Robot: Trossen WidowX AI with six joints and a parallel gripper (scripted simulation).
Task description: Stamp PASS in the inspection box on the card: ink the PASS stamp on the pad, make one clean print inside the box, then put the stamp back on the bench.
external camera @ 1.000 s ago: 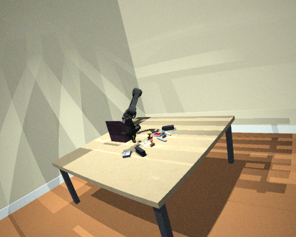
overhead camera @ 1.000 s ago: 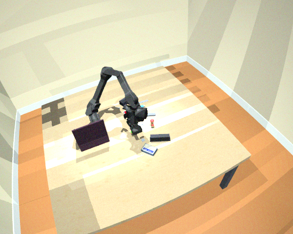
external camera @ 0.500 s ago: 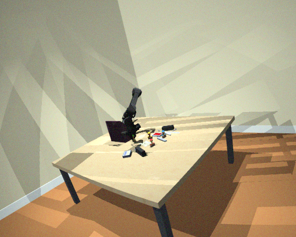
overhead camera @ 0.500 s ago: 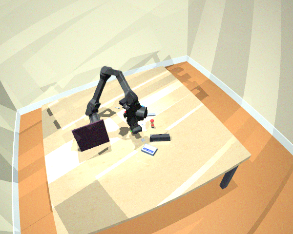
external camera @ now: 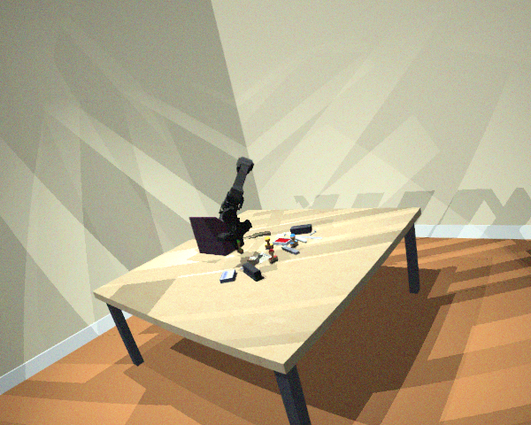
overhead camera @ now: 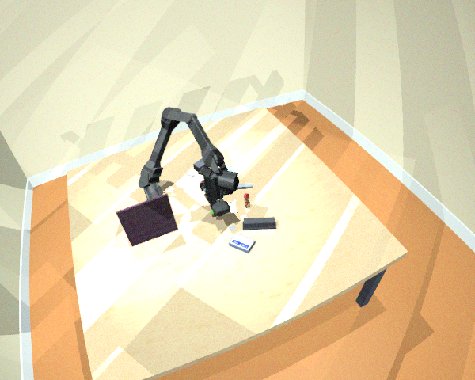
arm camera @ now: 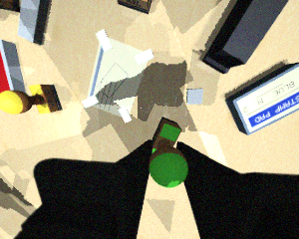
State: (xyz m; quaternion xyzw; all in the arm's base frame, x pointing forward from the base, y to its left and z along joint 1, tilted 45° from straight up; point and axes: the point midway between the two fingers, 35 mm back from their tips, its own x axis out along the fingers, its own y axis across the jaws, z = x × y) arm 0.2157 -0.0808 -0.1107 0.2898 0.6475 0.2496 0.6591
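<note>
Right now the red ink pad is 70 mm ahead of my gripper tip, 240 mm to the left of it and 70 mm below it. Round my gripper tip: grey square 40 mm ahead, 50 mm to the right, 80 mm below; green-knobbed stamp right at my gripper tip; white inspection card 60 mm ahead, 70 mm to the left, 80 mm below.
</note>
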